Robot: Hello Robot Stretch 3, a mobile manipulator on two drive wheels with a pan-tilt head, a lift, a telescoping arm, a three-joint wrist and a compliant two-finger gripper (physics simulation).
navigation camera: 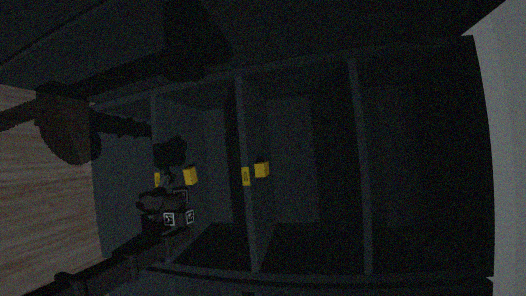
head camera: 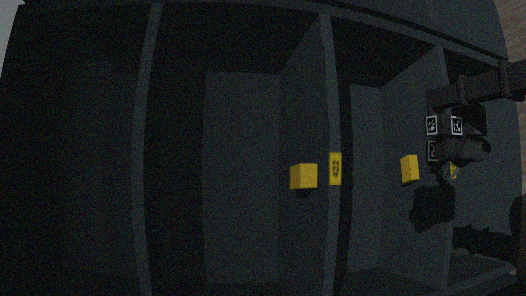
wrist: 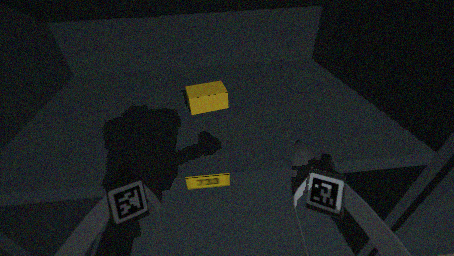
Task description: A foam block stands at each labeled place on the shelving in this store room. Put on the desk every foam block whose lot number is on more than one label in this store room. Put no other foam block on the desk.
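Frame: origin at the robot's base, x left, y back, z up, level; centimetres.
Seen in the pictures: gripper, fingertip midpoint: (navigation camera: 171,190) (wrist: 225,162).
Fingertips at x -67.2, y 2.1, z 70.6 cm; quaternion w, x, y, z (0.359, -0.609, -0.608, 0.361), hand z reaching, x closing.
Observation:
A point is followed by its place in that frame.
A yellow foam block (head camera: 410,169) @(x -99.5, y -2.1, z 57.5 cm) (navigation camera: 190,175) @(x -99.5, y -2.2, z 57.7 cm) (wrist: 207,98) @(x -99.4, y -1.6, z 57.1 cm) stands on a shelf behind a yellow label (head camera: 453,171) @(x -79.7, y -2.8, z 52.0 cm) (navigation camera: 157,179) @(x -80.1, y -1.9, z 51.9 cm) (wrist: 207,181) @(x -80.1, y -1.5, z 51.8 cm), whose blurred number looks like 733. My gripper (head camera: 442,161) @(x -67.2, y 2.1, z 70.6 cm) (navigation camera: 171,188) @(x -67.2, y 2.1, z 70.6 cm) (wrist: 225,162) @(x -67.2, y 2.1, z 70.6 cm) is open in front of this block, with nothing between its fingers. In the wrist view the block lies beyond the fingertips, a little left of the middle between them. A second foam block (head camera: 304,176) @(x -88.0, y -3.3, z 102.6 cm) (navigation camera: 261,169) @(x -88.0, y -3.5, z 102.2 cm) stands on the shelf above, behind another yellow label (head camera: 335,169) @(x -80.1, y -1.5, z 97.5 cm) (navigation camera: 245,176) @(x -80.1, y -1.3, z 97.4 cm), too blurred to read surely. The desk does not show.
Dark shelf boards (head camera: 327,100) @(x -81.3, y 14.8, z 99.0 cm) (navigation camera: 242,125) @(x -79.2, y -22.2, z 97.9 cm) stand above and below the gripper, and the head and navigation views are turned sideways. The arm (head camera: 480,86) @(x -32.8, y 10.3, z 93.8 cm) (navigation camera: 115,260) @(x -25.8, y 8.5, z 92.4 cm) reaches to the shelving. Wooden floor (navigation camera: 45,210) @(x -55.5, y 10.1, z 0.1 cm) shows in front. Dark shadows fall on the shelf.

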